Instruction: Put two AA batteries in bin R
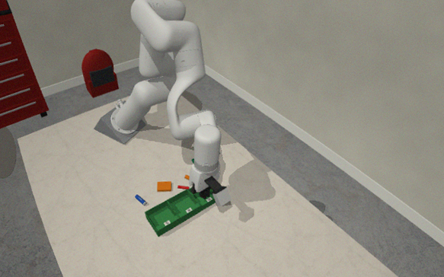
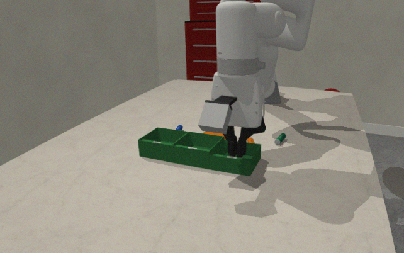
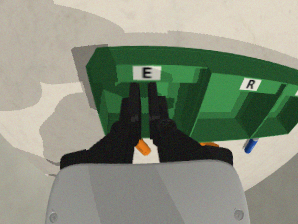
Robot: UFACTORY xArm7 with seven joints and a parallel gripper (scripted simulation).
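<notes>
My hand is 18 cm to the left of the blue battery, 13 cm past it and 3 cm above it. From my hand the other things lie so: red battery: 8 cm behind, 3 cm to the right, 3 cm below; green three-part bin tray: 8 cm to the right, 2 cm below, 1 cm behind; orange battery: 10 cm behind, 3 cm below, 2 cm to the left.
</notes>
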